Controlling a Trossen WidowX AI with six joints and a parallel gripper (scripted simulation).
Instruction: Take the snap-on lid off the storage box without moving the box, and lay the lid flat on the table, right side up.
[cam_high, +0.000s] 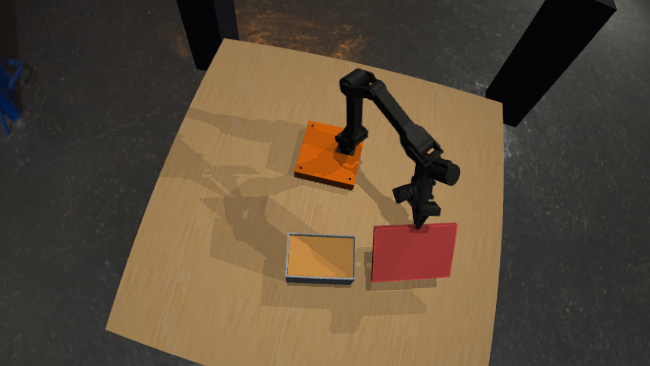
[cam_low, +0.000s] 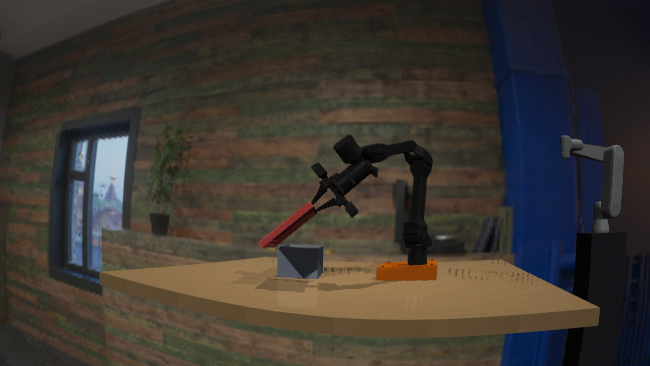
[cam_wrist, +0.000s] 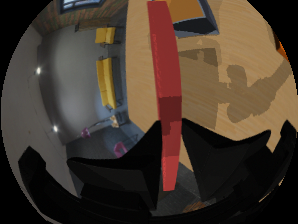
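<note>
Now: the red lid 60 mm ahead of my gripper tip, 20 mm to the left of it and 50 mm below it. Round my gripper tip: storage box 120 mm ahead, 250 mm to the right, 180 mm below.
</note>
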